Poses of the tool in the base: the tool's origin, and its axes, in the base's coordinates. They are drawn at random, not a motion.
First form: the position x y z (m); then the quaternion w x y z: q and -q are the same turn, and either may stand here.
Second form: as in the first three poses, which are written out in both.
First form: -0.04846 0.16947 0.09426 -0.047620 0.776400 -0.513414 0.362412
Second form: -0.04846 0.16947 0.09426 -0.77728 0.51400 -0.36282 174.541
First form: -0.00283 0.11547 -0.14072 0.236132 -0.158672 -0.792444 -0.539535
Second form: -0.00283 0.11547 -0.14072 -0.16329 -0.81551 -0.55524 152.683
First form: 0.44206 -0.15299 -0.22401 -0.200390 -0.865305 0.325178 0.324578
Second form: 0.44206 -0.15299 -0.22401 0.88322 -0.33191 -0.33130 156.880
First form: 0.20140 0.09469 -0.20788 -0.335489 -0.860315 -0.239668 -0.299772
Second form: 0.20140 0.09469 -0.20788 0.91324 0.25441 0.31821 140.795
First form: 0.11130 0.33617 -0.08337 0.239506 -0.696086 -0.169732 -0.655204
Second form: 0.11130 0.33617 -0.08337 -0.71695 -0.17482 -0.67485 152.285
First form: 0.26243 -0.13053 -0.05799 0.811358 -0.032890 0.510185 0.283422
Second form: 0.26243 -0.13053 -0.05799 -0.05627 0.87278 0.48486 71.542
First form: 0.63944 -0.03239 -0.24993 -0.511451 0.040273 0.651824 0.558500
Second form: 0.63944 -0.03239 -0.24993 -0.04687 -0.75854 -0.64994 118.479
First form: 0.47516 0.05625 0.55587 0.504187 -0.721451 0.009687 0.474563
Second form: 0.47516 0.05625 0.55587 -0.83540 0.01122 0.54952 119.445
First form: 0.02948 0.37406 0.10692 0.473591 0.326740 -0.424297 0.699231
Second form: 0.02948 0.37406 0.10692 0.37098 -0.48175 0.79391 123.465
